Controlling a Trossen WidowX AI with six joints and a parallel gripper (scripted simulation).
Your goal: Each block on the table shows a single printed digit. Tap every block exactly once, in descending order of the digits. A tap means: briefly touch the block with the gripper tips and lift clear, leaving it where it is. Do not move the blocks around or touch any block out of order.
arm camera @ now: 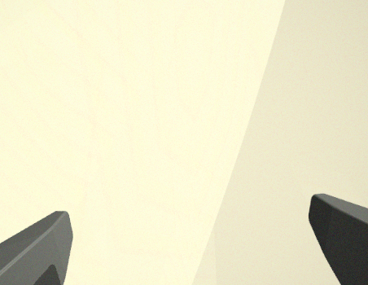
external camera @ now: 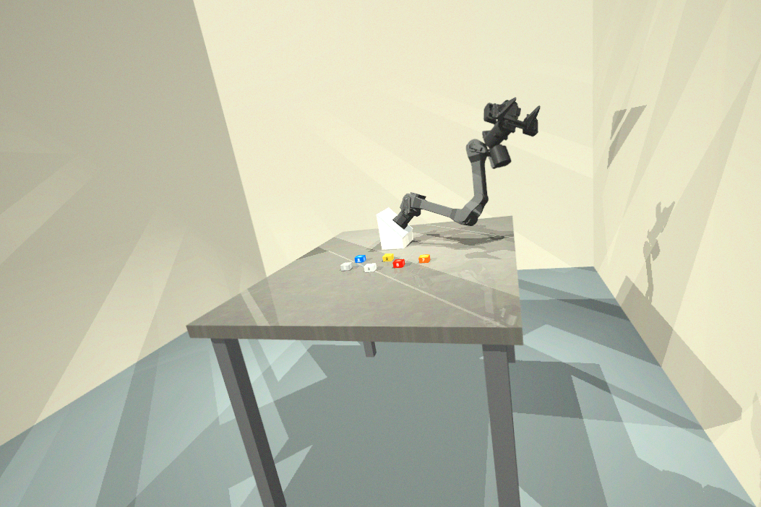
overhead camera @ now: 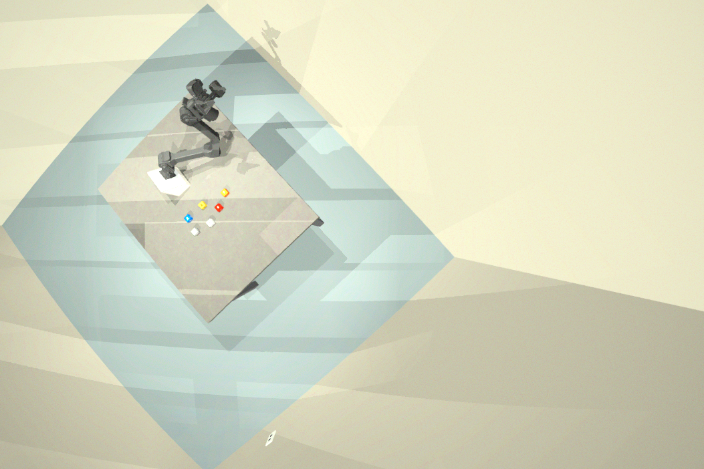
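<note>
The yellow block is 50 cm to the right of my gripper tip, 44 cm below it and 6 cm ahead of it. Round my gripper tip: orange block 44 cm below, 36 cm to the right, 11 cm ahead; then white block 54 cm to the right, 44 cm below, 17 cm ahead; then red block 44 cm to the right, 44 cm below, 14 cm ahead.
</note>
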